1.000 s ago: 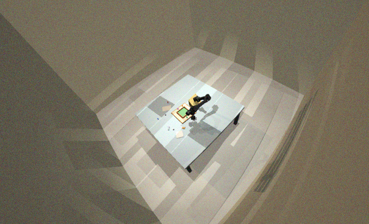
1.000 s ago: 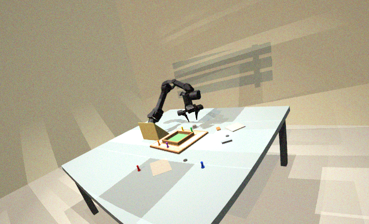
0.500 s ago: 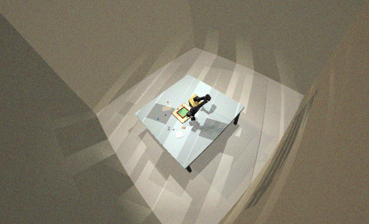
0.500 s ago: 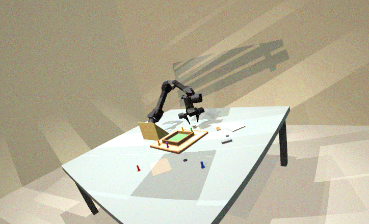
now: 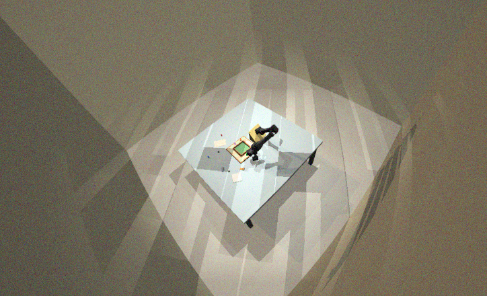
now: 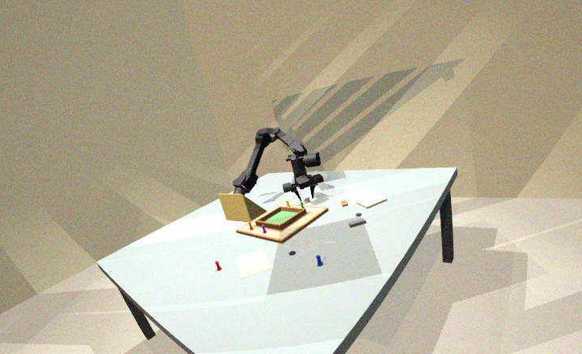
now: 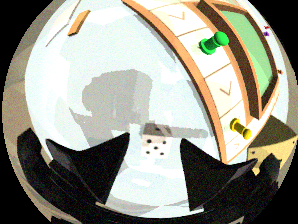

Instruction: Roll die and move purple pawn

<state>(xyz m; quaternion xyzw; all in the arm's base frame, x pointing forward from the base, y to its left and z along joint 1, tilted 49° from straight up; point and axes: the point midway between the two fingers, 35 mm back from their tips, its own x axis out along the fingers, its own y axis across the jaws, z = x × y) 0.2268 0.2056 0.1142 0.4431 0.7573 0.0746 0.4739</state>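
Right now my gripper tip is 60 mm short of the purple pawn, 320 mm to the left of it and 20 mm below it. Also, from my gripper tip: white die (right at my gripper tip); then yellow pawn (40 mm behind, 90 mm to the right, 20 mm above); then green pawn (60 mm ahead, 90 mm to the right, 20 mm above).
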